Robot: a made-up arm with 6 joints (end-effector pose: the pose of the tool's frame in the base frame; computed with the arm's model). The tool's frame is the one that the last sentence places. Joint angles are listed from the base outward.
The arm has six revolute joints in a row. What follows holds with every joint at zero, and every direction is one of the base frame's.
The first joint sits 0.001 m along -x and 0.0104 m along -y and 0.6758 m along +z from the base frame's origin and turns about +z.
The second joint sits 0.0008 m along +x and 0.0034 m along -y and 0.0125 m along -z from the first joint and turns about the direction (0, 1, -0.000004).
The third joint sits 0.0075 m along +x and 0.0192 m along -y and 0.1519 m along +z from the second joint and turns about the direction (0, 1, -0.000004).
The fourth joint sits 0.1 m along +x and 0.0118 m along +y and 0.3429 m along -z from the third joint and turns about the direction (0, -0.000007, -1).
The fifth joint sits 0.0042 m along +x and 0.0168 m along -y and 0.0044 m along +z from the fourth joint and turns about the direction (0, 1, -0.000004).
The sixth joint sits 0.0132 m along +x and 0.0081 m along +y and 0.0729 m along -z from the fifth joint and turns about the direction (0, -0.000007, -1).
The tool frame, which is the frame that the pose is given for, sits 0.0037 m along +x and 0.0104 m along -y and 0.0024 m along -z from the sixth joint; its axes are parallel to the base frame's.
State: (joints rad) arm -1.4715 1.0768 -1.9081 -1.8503 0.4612 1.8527
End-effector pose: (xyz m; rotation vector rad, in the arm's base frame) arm 0.0159 -0.5285 0.5406 -1.0544 -0.4669 -1.5119
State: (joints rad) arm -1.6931 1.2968 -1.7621 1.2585 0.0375 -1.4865
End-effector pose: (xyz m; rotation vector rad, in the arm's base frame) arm -0.0894 -0.4291 0.3725 -0.3844 -0.3155 -1.4295
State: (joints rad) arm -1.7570 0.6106 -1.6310 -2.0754 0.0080 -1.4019
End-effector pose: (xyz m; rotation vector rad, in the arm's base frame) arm -0.0763 -0.5002 0.6458 -0.5697 0.9993 1.5482
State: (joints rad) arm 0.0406 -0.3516 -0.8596 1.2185 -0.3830 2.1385
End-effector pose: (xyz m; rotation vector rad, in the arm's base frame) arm 0.3748 -0.0406 0.7644 -1.7818 0.1918 2.1553
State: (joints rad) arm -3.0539 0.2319 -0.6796 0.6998 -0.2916 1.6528
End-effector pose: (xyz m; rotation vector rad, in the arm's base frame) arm -0.3265 -0.0010 0.4893 0.4163 0.5808 0.7980
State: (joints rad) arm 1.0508 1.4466 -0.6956 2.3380 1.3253 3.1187
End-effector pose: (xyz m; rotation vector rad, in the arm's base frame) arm -0.0270 0.0167 0.3067 0.9550 -0.1390 1.4094
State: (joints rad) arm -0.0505 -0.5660 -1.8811 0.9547 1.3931 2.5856
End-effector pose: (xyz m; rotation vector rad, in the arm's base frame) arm 0.1098 0.0286 1.1068 1.4423 0.7236 -1.8286
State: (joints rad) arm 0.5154 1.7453 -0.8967 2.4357 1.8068 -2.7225
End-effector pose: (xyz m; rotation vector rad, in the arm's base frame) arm -0.0166 0.0202 0.2909 1.0498 -0.4992 0.2616
